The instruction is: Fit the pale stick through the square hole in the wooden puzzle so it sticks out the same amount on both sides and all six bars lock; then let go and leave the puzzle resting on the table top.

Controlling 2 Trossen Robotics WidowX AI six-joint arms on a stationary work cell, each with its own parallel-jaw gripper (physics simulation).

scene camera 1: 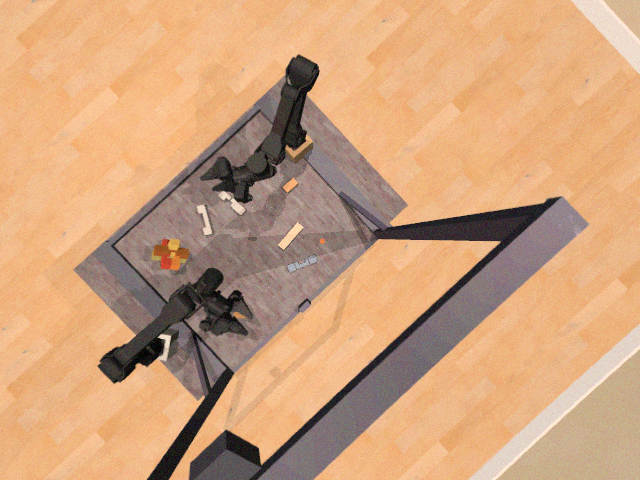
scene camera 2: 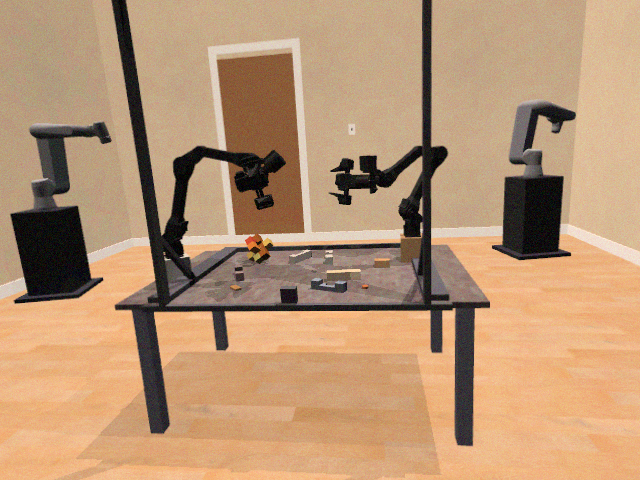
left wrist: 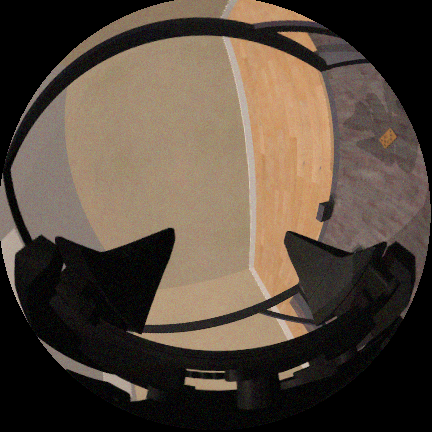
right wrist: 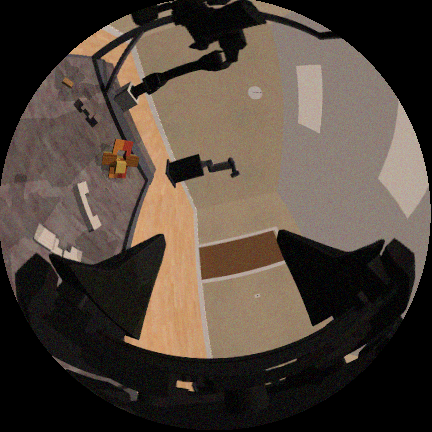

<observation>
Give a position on a black frame post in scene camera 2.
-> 122,23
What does the left gripper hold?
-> Nothing.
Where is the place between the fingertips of the left gripper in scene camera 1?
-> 250,325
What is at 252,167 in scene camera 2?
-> The left gripper.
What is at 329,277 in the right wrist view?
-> The right gripper.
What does the right gripper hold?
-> Nothing.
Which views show the right gripper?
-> Scene camera 1, scene camera 2 and the right wrist view only.
</observation>
